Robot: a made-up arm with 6 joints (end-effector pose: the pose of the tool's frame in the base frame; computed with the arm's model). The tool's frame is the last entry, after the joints. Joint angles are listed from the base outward.
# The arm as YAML. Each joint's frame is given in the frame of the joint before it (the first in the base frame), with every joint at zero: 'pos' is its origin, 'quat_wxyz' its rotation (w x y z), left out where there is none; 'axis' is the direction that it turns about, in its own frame. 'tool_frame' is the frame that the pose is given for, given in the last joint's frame.
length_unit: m
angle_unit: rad
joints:
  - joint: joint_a
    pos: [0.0, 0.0, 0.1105]
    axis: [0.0, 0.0, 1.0]
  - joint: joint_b
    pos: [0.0, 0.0, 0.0]
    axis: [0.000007, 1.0, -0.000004]
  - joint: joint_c
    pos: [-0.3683, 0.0, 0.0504]
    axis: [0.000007, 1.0, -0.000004]
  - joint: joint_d
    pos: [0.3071, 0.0, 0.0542]
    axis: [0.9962, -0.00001, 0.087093]
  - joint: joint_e
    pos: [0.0, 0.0, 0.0]
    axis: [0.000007, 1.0, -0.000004]
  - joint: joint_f
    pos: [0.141, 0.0, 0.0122]
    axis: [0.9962, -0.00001, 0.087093]
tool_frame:
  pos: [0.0, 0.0, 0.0]
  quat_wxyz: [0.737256, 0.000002, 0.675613, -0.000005]
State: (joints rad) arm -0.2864 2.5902 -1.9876 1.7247 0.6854 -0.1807
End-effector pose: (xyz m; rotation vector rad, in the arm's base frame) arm 0.7214 -0.1201 0.0891 1.4221 1.6678 1.4619
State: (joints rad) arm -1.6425 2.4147 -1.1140 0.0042 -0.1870 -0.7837
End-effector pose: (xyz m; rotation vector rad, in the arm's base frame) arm -0.0371 -0.5147 -0.0851 1.1950 2.5949 -0.7466
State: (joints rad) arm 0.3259 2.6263 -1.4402 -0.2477 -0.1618 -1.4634
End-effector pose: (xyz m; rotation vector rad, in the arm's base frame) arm 0.5608 0.1954 -0.1306 -2.2102 1.3473 -0.4971
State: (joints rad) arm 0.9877 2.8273 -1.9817 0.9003 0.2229 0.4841
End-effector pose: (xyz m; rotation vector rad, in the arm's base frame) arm 0.3632 0.5953 -0.1265 0.4616 2.8290 1.0211
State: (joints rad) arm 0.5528 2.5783 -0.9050 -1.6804 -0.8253 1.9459
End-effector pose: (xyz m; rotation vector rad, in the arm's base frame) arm 0.2419 0.2706 -0.1424 0.3570 -2.5274 -0.9630
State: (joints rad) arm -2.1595 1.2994 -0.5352 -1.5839 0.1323 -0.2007
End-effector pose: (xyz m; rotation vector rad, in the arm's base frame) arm -0.1925 -0.2545 0.2178 -0.5402 -2.4247 1.0336
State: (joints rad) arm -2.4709 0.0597 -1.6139 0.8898 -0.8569 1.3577
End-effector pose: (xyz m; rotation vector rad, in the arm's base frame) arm 0.3302 0.3680 0.5785 -0.9031 -0.0399 -0.1844
